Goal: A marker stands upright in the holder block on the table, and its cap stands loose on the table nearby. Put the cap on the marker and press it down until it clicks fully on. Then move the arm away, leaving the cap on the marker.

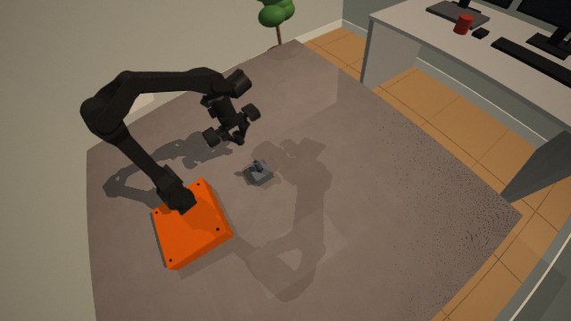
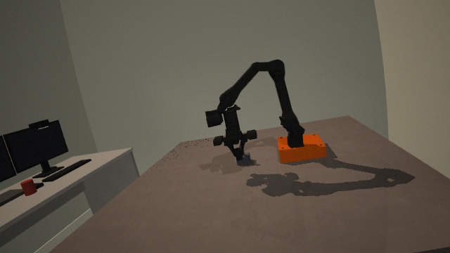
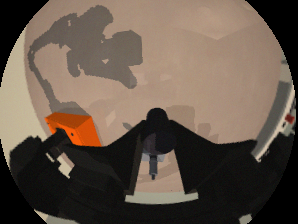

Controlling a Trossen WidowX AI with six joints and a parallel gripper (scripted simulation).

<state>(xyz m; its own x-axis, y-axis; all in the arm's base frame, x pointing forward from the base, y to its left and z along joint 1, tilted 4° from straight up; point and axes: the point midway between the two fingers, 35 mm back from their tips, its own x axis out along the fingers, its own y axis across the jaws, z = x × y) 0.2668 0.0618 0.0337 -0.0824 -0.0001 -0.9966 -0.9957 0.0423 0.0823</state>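
My gripper tip is now 10 mm past the grey holder block, 120 mm to the left of it and 60 mm above it.
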